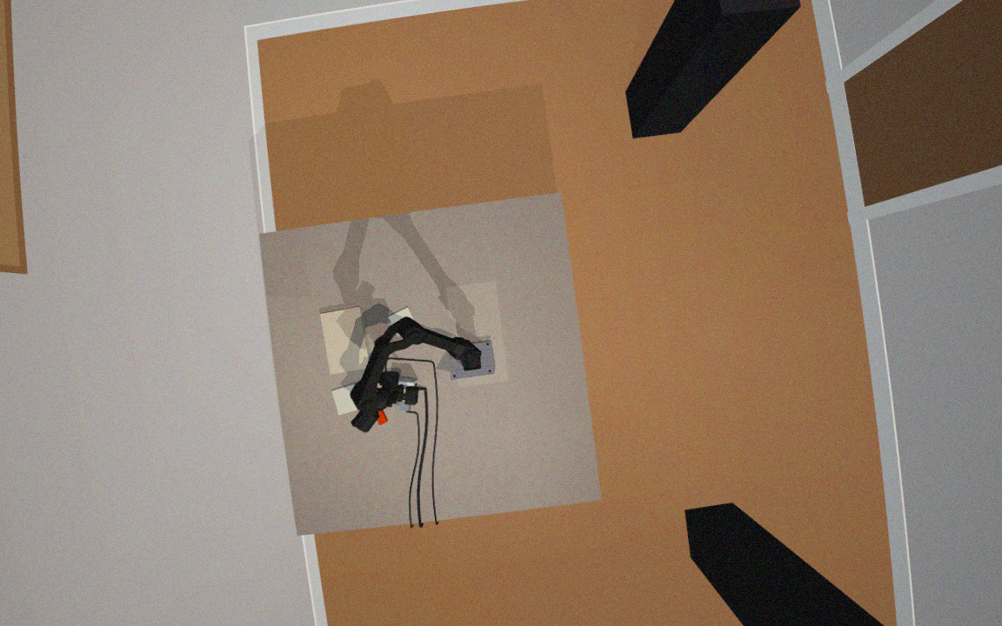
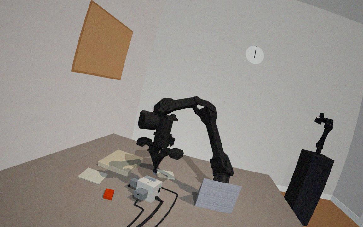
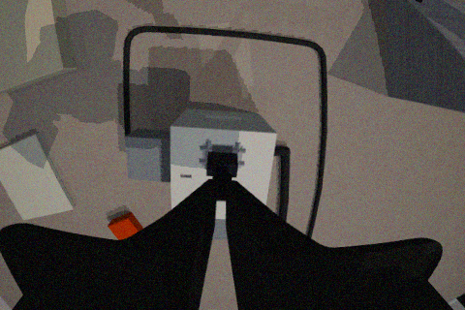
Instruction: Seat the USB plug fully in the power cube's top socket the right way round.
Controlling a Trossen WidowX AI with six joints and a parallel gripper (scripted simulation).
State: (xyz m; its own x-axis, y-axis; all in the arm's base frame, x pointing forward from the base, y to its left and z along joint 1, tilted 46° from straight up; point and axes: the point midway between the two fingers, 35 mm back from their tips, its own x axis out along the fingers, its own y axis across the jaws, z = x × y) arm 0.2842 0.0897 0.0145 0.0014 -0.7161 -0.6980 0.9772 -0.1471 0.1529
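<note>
My gripper tip is now 20 mm above the black USB plug. The rest, counted from my gripper tip: orange block: 140 mm ahead, 130 mm to the left, 130 mm below; USB socket: 70 mm below, 10 mm to the left.
</note>
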